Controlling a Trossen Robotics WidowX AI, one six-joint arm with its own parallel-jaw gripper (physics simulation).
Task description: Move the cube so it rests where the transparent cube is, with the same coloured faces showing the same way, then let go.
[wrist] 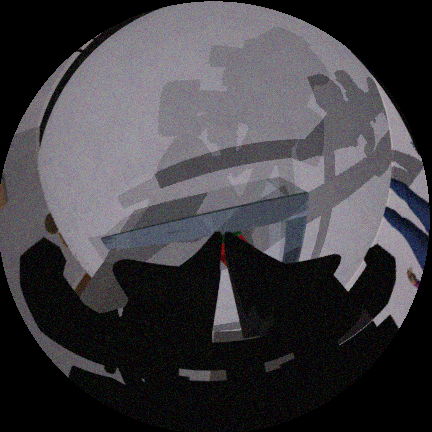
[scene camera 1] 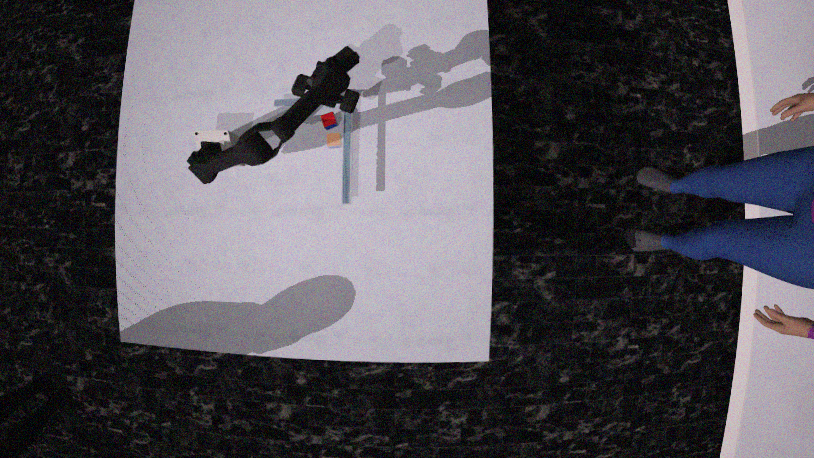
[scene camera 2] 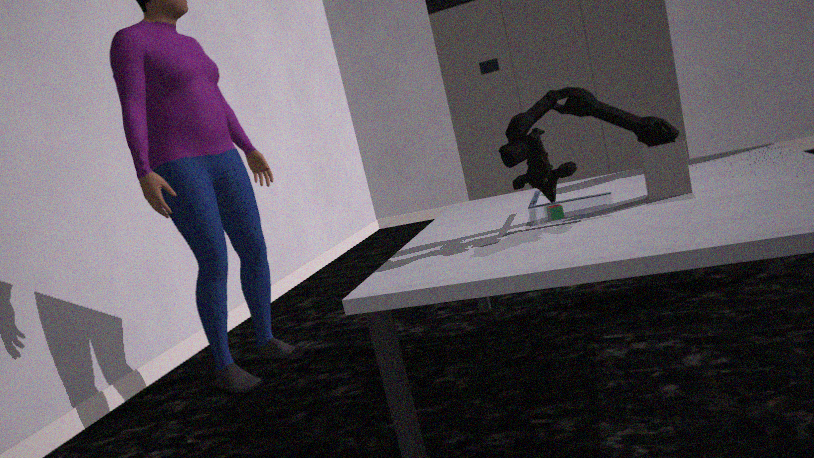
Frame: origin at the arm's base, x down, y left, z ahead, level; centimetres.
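Seen in the pictures: gripper, fingertip midpoint: (wrist: 221, 236) (scene camera 1: 326, 104) (scene camera 2: 553, 201); arm's base at its link origin: (wrist: 104, 300) (scene camera 1: 212, 150) (scene camera 2: 667, 158).
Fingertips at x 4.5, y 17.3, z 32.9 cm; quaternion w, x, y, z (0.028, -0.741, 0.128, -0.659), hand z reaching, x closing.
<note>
Offsets run from my fingertips to a thing's top centre. Level surfaces: height alone.
The cube (scene camera 1: 329, 120) (scene camera 2: 555, 212) sits on the white table @[dx +6.0 cm] (scene camera 1: 382, 273) (scene camera 2: 469, 273), red face up in the top view, with green showing in the side view. The transparent cube @[dz +3.2, dx +2.1, dy -10.2 cm] (scene camera 1: 333, 139), pale orange, lies just in front of it, close by. My gripper (wrist: 221, 236) (scene camera 2: 551, 197) is shut, its fingertips touching each other, right above and slightly behind the cube. It holds nothing. In the wrist view only thin red and green slivers of the cube @[dz +0.8, dx +2.1, dy -4.1 cm] (wrist: 222, 257) show past the fingertips.
A blue-grey L-shaped bar (scene camera 1: 346, 159) (scene camera 2: 569, 200) (wrist: 201, 223) lies on the table beside the cubes. The table's right edge (scene camera 1: 491, 227) and front edge drop to dark floor. A person (scene camera 2: 210, 136) stands left of the table.
</note>
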